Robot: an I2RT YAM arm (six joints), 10 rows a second.
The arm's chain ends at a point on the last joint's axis. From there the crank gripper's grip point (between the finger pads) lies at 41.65 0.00 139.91 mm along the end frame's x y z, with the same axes.
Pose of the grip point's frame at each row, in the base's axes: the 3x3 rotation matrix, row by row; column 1 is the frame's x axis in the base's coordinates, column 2 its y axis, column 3 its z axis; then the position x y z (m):
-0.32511 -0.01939 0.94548; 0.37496 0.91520 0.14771; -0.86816 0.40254 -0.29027; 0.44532 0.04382 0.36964
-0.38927 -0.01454 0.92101; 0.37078 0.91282 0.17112; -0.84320 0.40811 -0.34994; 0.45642 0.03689 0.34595
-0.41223 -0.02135 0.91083; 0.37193 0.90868 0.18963; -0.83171 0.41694 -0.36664; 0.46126 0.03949 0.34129
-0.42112 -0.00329 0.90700; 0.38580 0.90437 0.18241; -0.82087 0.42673 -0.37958; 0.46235 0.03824 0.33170
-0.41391 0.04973 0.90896; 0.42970 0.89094 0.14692; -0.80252 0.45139 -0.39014; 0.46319 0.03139 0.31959
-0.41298 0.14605 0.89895; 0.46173 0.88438 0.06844; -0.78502 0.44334 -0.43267; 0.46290 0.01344 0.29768
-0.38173 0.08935 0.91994; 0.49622 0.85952 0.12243; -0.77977 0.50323 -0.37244; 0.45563 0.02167 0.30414
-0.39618 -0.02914 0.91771; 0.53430 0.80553 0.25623; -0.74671 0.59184 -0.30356; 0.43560 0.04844 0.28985
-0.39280 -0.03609 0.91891; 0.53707 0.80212 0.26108; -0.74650 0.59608 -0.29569; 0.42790 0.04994 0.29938
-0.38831 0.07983 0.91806; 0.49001 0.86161 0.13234; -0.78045 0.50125 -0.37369; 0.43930 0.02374 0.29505
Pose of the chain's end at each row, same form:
-0.32511 -0.01939 0.94548; 0.37496 0.91520 0.14771; -0.86816 0.40254 -0.29027; 0.32658 0.00754 0.44641
-0.38927 -0.01454 0.92101; 0.37078 0.91282 0.17112; -0.84320 0.40811 -0.34994; 0.34377 -0.00249 0.43003
-0.41223 -0.02135 0.91083; 0.37193 0.90868 0.18963; -0.83171 0.41694 -0.36664; 0.35100 -0.00253 0.42723
-0.42112 -0.00329 0.90700; 0.38580 0.90437 0.18241; -0.82087 0.42673 -0.37958; 0.35299 -0.00335 0.41900
-0.41391 0.04973 0.90896; 0.42970 0.89094 0.14692; -0.80252 0.45139 -0.39014; 0.35326 -0.00706 0.40760
-0.41298 0.14605 0.89895; 0.46173 0.88438 0.06844; -0.78502 0.44334 -0.43267; 0.35433 -0.01537 0.39091
-0.38173 0.08935 0.91994; 0.49622 0.85952 0.12243; -0.77977 0.50323 -0.37244; 0.34282 -0.01613 0.38873
-0.39618 -0.02914 0.91771; 0.53430 0.80553 0.25623; -0.74671 0.59184 -0.30356; 0.32370 -0.00966 0.36342
-0.39280 -0.03609 0.91891; 0.53707 0.80212 0.26108; -0.74650 0.59608 -0.29569; 0.31570 -0.00896 0.37184
-0.38831 0.07983 0.91806; 0.49001 0.86161 0.13234; -0.78045 0.50125 -0.37369; 0.32703 -0.01518 0.37984

